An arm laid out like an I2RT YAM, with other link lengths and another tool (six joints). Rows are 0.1 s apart.
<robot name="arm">
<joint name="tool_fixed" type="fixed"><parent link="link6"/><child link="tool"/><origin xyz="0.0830 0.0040 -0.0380" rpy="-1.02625 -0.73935 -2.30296"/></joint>
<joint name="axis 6" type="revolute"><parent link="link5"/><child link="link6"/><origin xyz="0.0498 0.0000 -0.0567"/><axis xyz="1 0 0"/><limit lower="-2.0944" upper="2.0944"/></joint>
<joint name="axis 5" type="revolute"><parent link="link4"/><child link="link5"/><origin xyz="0.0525 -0.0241 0.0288"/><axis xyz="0 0 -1"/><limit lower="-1.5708" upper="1.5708"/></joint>
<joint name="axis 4" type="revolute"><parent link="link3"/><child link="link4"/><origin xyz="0.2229 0.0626 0.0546"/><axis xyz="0 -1 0"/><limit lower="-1.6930" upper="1.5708"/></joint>
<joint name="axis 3" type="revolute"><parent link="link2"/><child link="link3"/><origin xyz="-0.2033 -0.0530 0.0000"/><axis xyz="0 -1 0"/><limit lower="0.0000" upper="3.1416"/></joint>
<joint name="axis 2" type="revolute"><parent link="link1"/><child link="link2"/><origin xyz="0.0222 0.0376 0.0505"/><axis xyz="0 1 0"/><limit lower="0.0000" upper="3.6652"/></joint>
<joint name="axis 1" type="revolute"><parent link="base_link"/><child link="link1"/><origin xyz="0.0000 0.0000 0.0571"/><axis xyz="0 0 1"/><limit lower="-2.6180" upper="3.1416"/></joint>
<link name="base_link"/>
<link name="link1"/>
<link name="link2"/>
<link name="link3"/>
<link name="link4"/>
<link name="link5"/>
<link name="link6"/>
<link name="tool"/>
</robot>
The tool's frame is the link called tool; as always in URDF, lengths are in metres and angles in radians.
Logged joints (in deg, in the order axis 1, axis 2, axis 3, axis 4, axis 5, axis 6), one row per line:
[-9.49 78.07 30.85 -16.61 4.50 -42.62]
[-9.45 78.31 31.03 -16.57 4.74 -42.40]
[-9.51 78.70 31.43 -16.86 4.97 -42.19]
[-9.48 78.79 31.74 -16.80 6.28 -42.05]
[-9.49 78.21 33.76 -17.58 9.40 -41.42]
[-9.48 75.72 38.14 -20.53 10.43 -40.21]
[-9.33 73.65 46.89 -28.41 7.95 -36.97]
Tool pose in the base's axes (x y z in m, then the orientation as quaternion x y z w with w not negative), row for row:
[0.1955 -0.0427 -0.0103 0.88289 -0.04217 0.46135 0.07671]
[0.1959 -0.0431 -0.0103 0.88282 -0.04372 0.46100 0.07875]
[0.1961 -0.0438 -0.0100 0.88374 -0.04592 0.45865 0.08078]
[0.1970 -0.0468 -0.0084 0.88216 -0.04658 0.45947 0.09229]
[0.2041 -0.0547 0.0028 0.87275 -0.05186 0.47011 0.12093]
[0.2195 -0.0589 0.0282 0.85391 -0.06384 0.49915 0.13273]
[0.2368 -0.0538 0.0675 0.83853 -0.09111 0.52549 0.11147]
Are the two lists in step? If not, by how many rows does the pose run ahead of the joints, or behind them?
They are in step.
